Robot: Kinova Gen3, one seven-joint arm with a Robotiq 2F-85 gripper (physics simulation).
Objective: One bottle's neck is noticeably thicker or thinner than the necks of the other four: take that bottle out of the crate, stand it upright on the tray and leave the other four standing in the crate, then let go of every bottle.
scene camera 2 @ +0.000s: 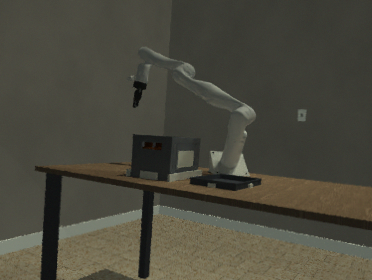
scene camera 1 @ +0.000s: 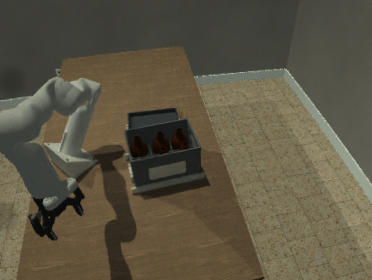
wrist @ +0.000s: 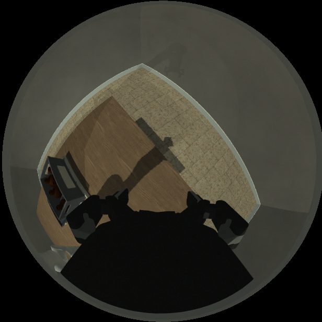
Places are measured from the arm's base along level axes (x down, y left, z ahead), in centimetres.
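Pixels of known places: gripper, fingertip midpoint: [scene camera 2: 135,107] [scene camera 1: 68,226]; arm's base, origin of the base link: [scene camera 2: 229,161] [scene camera 1: 69,151].
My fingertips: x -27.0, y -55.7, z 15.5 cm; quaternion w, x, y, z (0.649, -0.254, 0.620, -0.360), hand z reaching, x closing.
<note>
Ahead of a thing's pixels: the offset from my fingertips to its top centre. "pt": to the spot under its first point. Level surfaces: height alone.
A dark grey crate @[dx +15.7, dy +47.3, dz +25.7 cm] [scene camera 1: 192,167] [scene camera 2: 150,164] [wrist: 71,196] stands upright on the table. In scene camera 1, three brown bottles @[dx +16.9, dy +50.4, dz +16.0 cm] [scene camera 1: 138,148] @[dx +16.9, dy +51.8, dz +25.3 cm] [scene camera 1: 160,144] @[dx +16.9, dy +53.0, dz +33.3 cm] [scene camera 1: 179,139] stand in its back row; two more bottle mouths @[dx +16.9, dy +42.7, dz +26.2 cm] [scene camera 1: 163,149] @[dx +16.9, dy +44.2, dz +34.9 cm] [scene camera 1: 185,146] show low behind the front wall. Which neck differs cannot be told. In the wrist view, several bottles [wrist: 61,205] show partly inside the crate at the far left. The dark, shallow tray @[dx +30.6, dy +75.9, dz +22.3 cm] [scene camera 1: 152,111] [scene camera 2: 225,186] lies beside the crate; no bottle shows on it. My gripper [scene camera 1: 67,225] [scene camera 2: 135,106] [wrist: 157,196] is open and empty, high above the table and apart from the crate.
The wooden table @[dx +33.2 cm] [scene camera 1: 170,235] [scene camera 2: 300,195] [wrist: 120,145] bears the crate, the tray and the arm's white base [scene camera 1: 72,159] [scene camera 2: 229,165]. The crate has pale ledges @[pt dx +31.8, dy +37.2, dz +28.0 cm] [scene camera 1: 170,183] along its foot. The arm's shadow falls across the table. Grey walls stand beyond the tiled floor [scene camera 1: 280,175].
</note>
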